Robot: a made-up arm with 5 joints.
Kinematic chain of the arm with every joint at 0, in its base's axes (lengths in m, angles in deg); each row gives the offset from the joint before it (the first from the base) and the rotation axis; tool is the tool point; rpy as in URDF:
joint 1: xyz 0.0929 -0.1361 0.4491 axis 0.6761 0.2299 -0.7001
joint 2: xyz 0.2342 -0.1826 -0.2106 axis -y
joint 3: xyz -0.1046 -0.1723 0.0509 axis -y
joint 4: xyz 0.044 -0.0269 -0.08 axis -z
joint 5: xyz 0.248 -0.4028 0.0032 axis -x
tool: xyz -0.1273 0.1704 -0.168 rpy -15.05 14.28 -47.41
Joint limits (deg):
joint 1: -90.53..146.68
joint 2: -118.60..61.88
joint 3: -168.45..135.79
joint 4: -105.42..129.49
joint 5: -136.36..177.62
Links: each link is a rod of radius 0.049 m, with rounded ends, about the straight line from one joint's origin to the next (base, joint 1, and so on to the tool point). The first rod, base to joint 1, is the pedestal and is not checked.
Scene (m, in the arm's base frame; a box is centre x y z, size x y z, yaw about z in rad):
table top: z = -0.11
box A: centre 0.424 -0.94 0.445 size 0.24 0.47 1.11 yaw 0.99
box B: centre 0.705 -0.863 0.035 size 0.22 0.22 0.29 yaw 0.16
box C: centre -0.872 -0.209 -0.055 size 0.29 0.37 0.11 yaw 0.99
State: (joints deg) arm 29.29 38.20 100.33 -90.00 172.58
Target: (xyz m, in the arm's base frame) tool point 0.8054 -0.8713 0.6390
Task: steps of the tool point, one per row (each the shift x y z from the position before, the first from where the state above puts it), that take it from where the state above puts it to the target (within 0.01 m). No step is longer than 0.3 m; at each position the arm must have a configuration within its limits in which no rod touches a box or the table.
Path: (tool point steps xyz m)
1: 0.0672 -0.2006 0.0893
2: 0.1450 -0.1343 0.1341
3: 0.1907 -0.0347 0.1582
4: 0.1980 0.0753 0.1531
5: 0.1705 0.1714 0.1190
6: 0.1385 -0.0370 0.0081
7: 0.1288 -0.0131 -0.0362
8: 0.1044 0.0059 -0.0744
9: 0.0696 0.0195 -0.1030
10: 0.0112 -0.1071 -0.0641
11: 0.0010 -0.0982 -0.0715
12: -0.0086 -0.0884 -0.0767
13: -0.0172 -0.0783 -0.0802
14: -0.0249 -0.0680 -0.0816

